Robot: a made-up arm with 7 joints.
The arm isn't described. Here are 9 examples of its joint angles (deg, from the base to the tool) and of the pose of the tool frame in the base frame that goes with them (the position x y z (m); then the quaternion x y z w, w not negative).
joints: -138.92 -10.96 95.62 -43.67 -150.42 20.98 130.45
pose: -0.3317 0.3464 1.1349 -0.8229 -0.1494 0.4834 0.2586
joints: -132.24 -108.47 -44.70 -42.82 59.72 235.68 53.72
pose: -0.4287 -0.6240 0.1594 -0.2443 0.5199 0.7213 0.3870
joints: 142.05 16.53 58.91 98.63 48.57 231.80 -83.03
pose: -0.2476 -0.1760 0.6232 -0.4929 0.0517 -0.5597 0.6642
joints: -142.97 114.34 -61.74 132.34 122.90 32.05 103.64
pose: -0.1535 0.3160 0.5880 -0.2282 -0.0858 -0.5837 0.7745
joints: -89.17 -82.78 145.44 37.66 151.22 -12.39 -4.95
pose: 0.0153 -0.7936 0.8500 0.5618 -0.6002 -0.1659 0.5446
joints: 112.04 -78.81 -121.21 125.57 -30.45 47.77 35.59
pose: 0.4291 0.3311 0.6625 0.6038 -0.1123 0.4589 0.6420
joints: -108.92 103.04 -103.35 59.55 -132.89 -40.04 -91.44
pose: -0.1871 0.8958 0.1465 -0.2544 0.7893 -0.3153 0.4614
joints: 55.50 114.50 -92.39 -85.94 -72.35 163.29 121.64
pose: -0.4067 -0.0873 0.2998 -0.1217 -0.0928 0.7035 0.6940
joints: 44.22 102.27 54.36 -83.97 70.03 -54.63 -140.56
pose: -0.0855 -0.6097 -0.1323 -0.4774 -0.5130 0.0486 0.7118
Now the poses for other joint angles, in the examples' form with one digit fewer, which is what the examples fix.
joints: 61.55 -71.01 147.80 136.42 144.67 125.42 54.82
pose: -0.002 -0.055 0.578 0.797 -0.103 -0.427 0.415
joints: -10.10 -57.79 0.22 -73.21 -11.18 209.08 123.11
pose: 0.234 -0.161 0.890 0.296 -0.872 -0.264 0.287
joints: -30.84 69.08 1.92 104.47 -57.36 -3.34 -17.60
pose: -0.141 0.018 1.033 0.755 -0.311 0.175 0.550
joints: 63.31 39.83 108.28 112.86 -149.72 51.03 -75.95
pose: -0.517 -0.190 0.287 -0.537 -0.364 0.448 0.615
